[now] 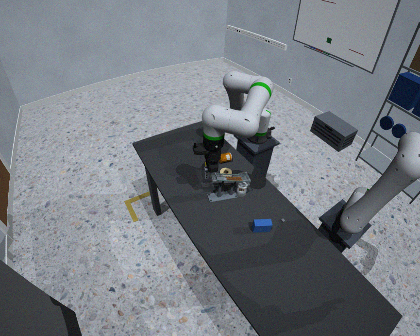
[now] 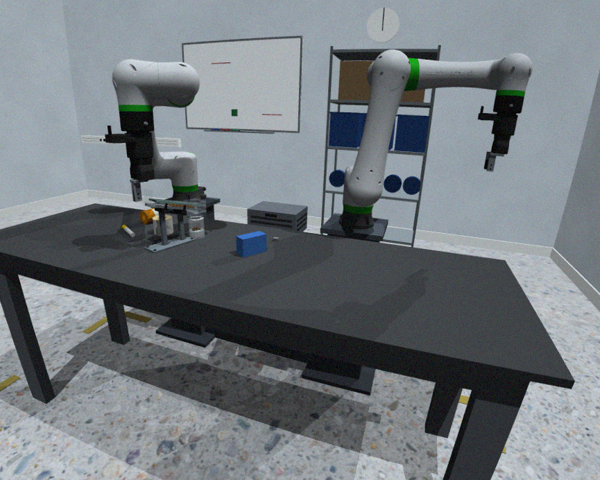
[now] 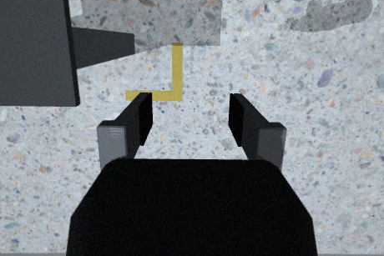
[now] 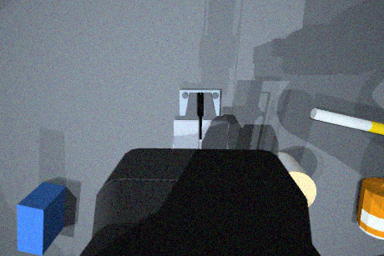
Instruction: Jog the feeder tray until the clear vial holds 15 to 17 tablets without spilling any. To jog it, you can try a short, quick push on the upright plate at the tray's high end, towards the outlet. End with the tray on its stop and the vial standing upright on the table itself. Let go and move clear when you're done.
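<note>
Right now my right hand is 100 mm past the clear feeder tray, 30 mm to the right of it and 40 mm above it. The rest, counted from my right hand: blue block 150 mm behind, 310 mm to the left, 160 mm below; white-yellow marker 130 mm behind, 210 mm to the right, 180 mm below; cream roll 180 mm behind, 80 mm to the right, 160 mm below.
</note>
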